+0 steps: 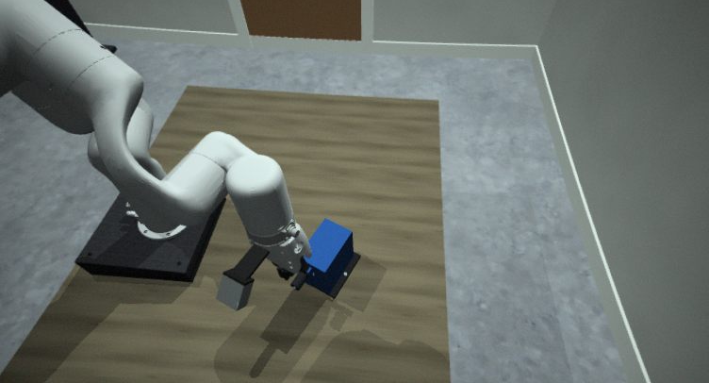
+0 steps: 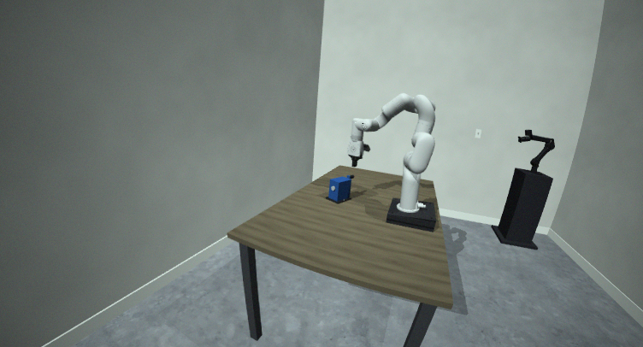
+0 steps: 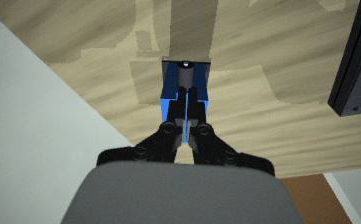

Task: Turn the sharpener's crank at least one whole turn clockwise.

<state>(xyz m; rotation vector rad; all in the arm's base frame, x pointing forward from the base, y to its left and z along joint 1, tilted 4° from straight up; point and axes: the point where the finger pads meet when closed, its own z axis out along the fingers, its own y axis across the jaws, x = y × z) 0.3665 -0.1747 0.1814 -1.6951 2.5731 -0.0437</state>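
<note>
Right now the crank knob is 1 cm ahead of my hand, 1 cm to the left of it and 9 cm below it.
</note>
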